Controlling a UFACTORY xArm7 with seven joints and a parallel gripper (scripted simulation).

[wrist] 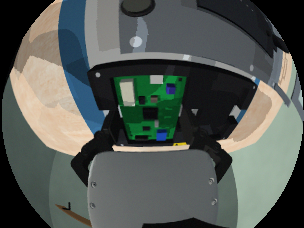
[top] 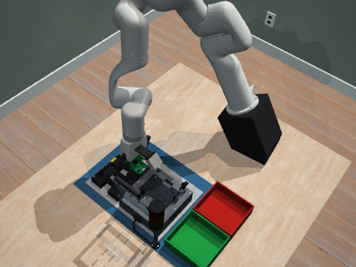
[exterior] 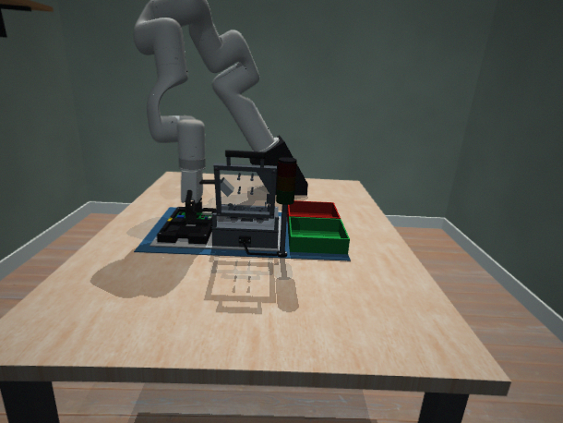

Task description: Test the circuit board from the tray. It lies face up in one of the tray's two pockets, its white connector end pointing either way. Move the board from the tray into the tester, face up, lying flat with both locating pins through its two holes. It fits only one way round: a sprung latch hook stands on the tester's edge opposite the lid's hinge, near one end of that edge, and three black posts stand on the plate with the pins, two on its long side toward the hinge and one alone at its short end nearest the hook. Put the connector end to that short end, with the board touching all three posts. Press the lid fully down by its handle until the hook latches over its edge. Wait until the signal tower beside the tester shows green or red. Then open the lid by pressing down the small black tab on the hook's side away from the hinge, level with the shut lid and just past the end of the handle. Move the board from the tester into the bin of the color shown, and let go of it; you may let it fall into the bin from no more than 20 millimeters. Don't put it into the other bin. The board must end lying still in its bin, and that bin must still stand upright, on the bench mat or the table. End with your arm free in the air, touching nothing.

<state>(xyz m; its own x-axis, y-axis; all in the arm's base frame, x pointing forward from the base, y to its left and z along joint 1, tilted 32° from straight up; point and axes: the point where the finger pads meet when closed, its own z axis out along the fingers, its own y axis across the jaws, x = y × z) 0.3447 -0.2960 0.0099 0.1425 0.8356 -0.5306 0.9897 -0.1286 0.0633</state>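
My hand is right at the green circuit board. The rest, counted from my hand: clear lid: 21 cm ahead, 14 cm to the left, 16 cm above; tester plate: 9 cm ahead, 17 cm to the left, 5 cm above; red bin: 1 cm ahead, 37 cm to the left, 1 cm below.
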